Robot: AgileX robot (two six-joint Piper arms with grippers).
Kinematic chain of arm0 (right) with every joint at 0, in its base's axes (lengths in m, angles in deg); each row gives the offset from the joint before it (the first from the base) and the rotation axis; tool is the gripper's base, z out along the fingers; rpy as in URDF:
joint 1: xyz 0 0 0.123 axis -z
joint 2: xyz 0 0 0 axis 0.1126 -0.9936 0
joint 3: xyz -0.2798 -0.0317 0.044 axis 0.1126 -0.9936 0
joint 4: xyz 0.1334 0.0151 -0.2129 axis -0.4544 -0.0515 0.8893
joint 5: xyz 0 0 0 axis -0.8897 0.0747 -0.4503
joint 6: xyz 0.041 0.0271 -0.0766 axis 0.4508 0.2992 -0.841
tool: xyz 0 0 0 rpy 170.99 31.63 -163.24
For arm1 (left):
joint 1: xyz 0 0 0.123 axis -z
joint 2: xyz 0 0 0 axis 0.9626 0.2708 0
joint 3: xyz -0.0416 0.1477 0.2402 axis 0.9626 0.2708 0
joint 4: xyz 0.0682 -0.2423 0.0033 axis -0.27 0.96 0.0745
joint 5: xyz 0 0 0 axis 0.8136 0.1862 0.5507
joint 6: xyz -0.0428 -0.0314 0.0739 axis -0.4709 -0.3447 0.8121
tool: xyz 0 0 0 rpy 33.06 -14.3 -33.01
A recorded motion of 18 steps. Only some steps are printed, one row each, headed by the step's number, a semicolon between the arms.
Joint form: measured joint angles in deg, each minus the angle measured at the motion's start. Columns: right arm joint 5, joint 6, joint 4, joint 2, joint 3, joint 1; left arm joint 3, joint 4, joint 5, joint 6, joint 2, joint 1.
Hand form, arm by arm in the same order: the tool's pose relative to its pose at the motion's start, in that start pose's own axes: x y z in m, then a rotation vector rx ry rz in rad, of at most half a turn. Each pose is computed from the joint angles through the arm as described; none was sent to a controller.
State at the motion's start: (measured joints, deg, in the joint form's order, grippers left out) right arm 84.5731 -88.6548 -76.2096 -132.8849 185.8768 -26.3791; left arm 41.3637 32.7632 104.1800 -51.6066 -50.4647 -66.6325
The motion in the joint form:
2: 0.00 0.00 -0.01 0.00 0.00 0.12; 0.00 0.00 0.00 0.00 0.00 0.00
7: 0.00 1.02 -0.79 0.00 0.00 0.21; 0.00 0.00 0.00 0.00 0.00 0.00
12: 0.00 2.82 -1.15 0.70 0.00 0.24; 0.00 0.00 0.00 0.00 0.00 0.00
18: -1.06 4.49 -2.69 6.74 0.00 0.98; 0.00 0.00 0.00 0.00 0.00 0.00
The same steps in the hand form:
2: 0.0003 -0.0009 0.0001 0.0002 0.0002 0.0021; 0.0000 0.0000 0.0000 0.0000 0.0000 0.0000
7: 0.0002 -0.0006 0.0001 -0.0118 -0.0035 0.0261; 0.0000 0.0000 0.0000 0.0000 0.0000 0.0000
12: 0.0001 -0.0007 -0.0059 -0.0137 -0.0166 0.0608; 0.0000 0.0000 0.0000 0.0000 0.0000 0.0000
18: 0.0019 -0.0075 -0.0579 0.0002 -0.1407 0.1158; 0.0000 0.0000 0.0000 0.0000 0.0000 0.0000

